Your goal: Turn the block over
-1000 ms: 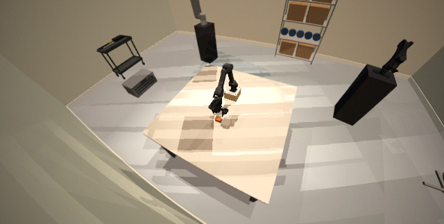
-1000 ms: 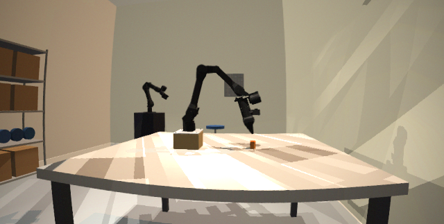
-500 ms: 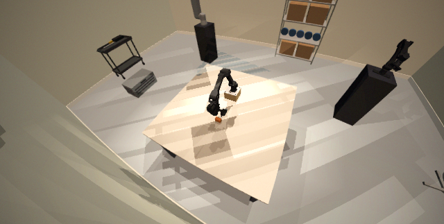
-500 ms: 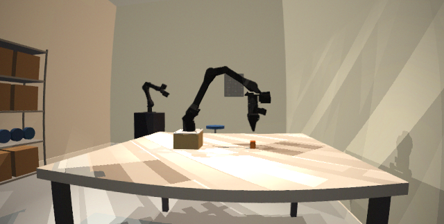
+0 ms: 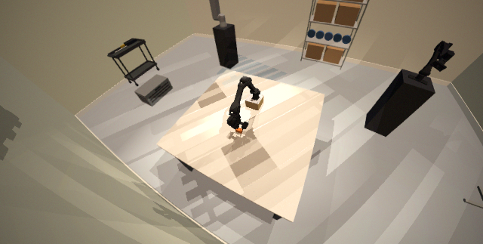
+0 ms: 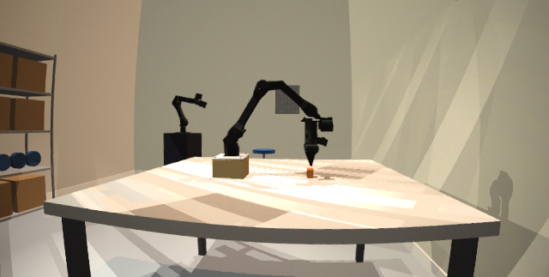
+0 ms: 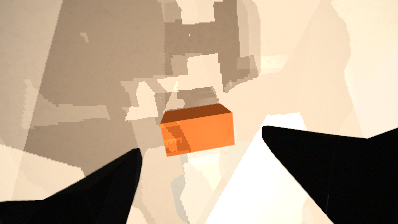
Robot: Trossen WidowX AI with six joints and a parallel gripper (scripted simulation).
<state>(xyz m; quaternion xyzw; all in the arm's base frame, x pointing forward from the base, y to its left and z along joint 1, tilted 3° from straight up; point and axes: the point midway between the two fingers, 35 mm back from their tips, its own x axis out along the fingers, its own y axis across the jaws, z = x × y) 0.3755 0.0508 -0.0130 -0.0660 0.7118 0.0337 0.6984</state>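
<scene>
The block lies 40 mm below my gripper tip and 10 mm behind it.
</scene>
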